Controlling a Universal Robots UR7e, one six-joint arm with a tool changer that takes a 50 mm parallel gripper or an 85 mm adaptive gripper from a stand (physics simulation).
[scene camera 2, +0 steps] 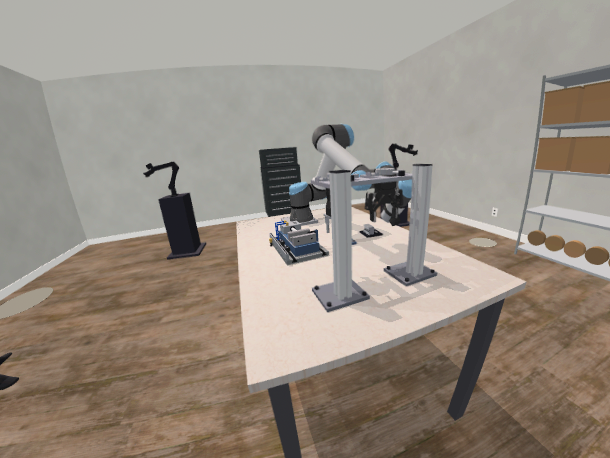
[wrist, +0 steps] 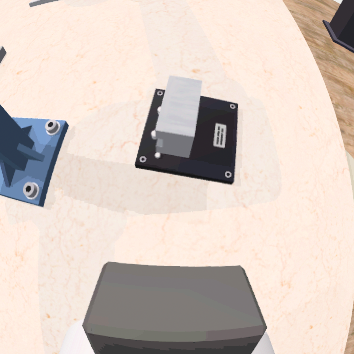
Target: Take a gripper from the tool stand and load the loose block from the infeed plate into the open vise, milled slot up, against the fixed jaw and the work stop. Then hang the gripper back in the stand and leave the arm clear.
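Places are measured from the arm's base along level axes (x up, y ahead, z left), in metres.
Where they show: arm's base at its link origin: (scene camera 2: 301, 219).
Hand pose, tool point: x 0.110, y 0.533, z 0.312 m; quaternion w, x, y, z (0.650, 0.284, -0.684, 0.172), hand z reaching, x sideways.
Things, the pixels of their top centre, and the offset from my tool point. "pt": a spot on its surface instead.
- grey loose block at its top centre: (wrist: 180, 102) (scene camera 2: 368, 225) dy -0.153, dx -0.081, dz -0.019 m
- black infeed plate at its top centre: (wrist: 191, 129) (scene camera 2: 370, 232) dy -0.153, dx -0.120, dz -0.006 m
- vise at its top centre: (scene camera 2: 295, 228) dy -0.101, dx -0.029, dz -0.407 m
- blue bracket base at a spot on its surface: (wrist: 52, 160) pt dy -0.094, dx -0.121, dz -0.132 m
- stand's second post at a spot on its surface: (scene camera 2: 419, 225) pt dy +0.317, dx +0.064, dz -0.070 m
The grey loose block (scene camera 2: 369, 229) (wrist: 179, 107) sits on the black infeed plate (scene camera 2: 378, 233) (wrist: 212, 160), against small pins on its left in the wrist view. Its top looks plain, and a notch shows low at its near left end. The vise (scene camera 2: 305, 239) stands on the table with its jaws apart. The tool stand (scene camera 2: 342, 235) is in the foreground. My black adaptive gripper (scene camera 2: 383, 212) shows under the arm's wrist, behind the stand, its fingers apart and above the plate; its coupling is hidden. No fingers show in the wrist view. The parallel gripper's fingers hang at the stand's left.
A blue bracket base (wrist: 52, 160) with bolts stands left of the infeed plate in the wrist view. The stand's second post (scene camera 2: 419, 225) rises at the right. A black pedestal (scene camera 2: 180, 225) with a small arm stands beyond the table, and a shelf unit (scene camera 2: 534, 150) is at the right.
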